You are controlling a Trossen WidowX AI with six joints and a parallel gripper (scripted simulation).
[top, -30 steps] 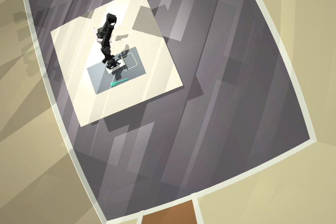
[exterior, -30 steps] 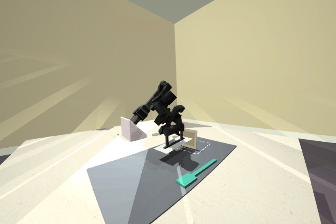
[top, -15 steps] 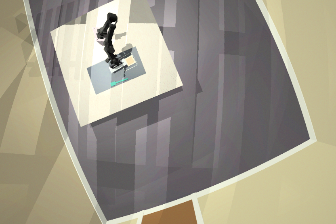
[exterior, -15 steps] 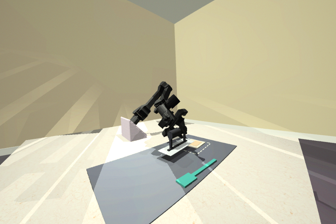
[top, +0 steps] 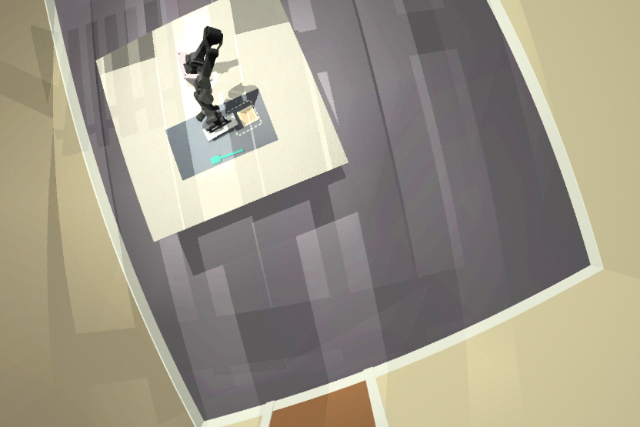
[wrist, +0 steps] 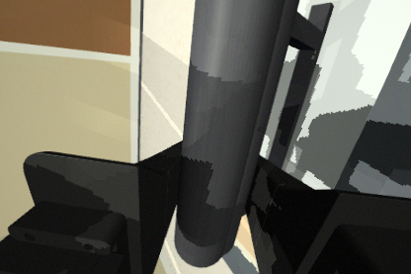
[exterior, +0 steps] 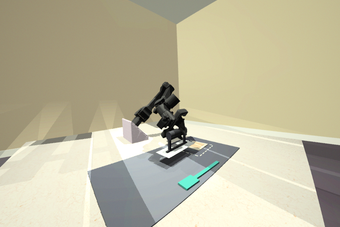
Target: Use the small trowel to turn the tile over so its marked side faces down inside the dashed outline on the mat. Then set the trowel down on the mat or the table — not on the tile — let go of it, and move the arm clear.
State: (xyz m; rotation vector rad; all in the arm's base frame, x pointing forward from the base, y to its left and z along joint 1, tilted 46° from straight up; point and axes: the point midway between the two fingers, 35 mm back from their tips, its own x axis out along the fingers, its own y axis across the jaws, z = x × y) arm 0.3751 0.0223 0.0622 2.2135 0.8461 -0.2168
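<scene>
The teal trowel is 14 cm ahead of my gripper tip, 8 cm to the right of it and 9 cm below it. From my gripper tip the other things lie so: dark mat (6 cm to the right, 11 cm below); then tile (4 cm behind, 14 cm to the left, 9 cm below).
</scene>
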